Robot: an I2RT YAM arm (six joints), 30 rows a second.
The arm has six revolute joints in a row. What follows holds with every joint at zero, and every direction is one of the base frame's. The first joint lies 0.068 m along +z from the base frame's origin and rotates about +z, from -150 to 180 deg. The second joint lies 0.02 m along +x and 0.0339 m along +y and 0.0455 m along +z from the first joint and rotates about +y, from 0 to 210 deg. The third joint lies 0.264 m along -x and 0.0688 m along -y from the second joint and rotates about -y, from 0 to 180 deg. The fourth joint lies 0.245 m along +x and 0.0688 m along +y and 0.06 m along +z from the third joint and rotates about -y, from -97 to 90 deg. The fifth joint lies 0.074 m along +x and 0.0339 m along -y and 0.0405 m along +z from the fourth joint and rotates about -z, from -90 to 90 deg. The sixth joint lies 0.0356 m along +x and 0.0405 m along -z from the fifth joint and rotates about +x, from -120 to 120 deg. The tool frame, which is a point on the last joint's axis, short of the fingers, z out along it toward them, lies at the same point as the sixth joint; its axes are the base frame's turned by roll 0, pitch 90 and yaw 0 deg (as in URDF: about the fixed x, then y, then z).
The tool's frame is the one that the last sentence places.
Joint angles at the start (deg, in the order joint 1, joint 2, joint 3, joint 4, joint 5, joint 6): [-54.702, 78.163, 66.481, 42.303, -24.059, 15.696]
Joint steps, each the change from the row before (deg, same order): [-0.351, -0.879, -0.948, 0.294, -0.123, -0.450]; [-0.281, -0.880, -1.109, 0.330, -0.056, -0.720]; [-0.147, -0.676, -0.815, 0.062, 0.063, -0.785]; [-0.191, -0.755, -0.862, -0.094, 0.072, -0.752]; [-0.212, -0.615, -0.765, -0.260, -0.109, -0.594]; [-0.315, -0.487, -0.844, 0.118, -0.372, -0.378]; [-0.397, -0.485, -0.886, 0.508, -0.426, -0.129]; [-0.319, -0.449, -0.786, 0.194, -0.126, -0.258]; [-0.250, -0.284, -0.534, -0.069, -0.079, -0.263]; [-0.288, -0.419, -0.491, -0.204, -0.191, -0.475]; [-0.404, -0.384, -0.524, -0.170, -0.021, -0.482]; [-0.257, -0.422, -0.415, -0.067, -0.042, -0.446]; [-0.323, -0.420, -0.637, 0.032, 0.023, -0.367]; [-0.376, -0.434, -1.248, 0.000, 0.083, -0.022]
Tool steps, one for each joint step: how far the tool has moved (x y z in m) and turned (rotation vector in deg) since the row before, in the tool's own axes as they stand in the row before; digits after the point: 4 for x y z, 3 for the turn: [-0.0013, 0.0003, -0.0043, 0.137, -0.175, -0.706]; [-0.0004, 0.0006, -0.0045, 0.170, -0.079, -0.893]; [-0.0001, 0.0006, -0.0033, 0.208, 0.052, -0.822]; [0.0000, 0.0005, -0.0036, 0.281, 0.163, -0.759]; [0.0007, 0.0002, -0.0032, 0.164, 0.392, -0.524]; [0.0013, -0.0003, -0.0033, -0.038, 0.298, -0.423]; [0.0008, -0.0005, -0.0035, -0.083, 0.004, -0.354]; [0.0010, -0.0005, -0.0031, 0.187, 0.162, -0.342]; [0.0012, -0.0006, -0.0021, 0.203, 0.307, -0.240]; [0.0003, -0.0004, -0.0024, 0.118, 0.293, -0.485]; [0.0006, -0.0011, -0.0026, 0.393, 0.297, -0.527]; [-0.0003, -0.0003, -0.0022, 0.199, 0.074, -0.533]; [0.0008, -0.0006, -0.0028, 0.341, 0.179, -0.429]; [0.0043, -0.0008, -0.0041, 0.543, 0.732, 0.166]
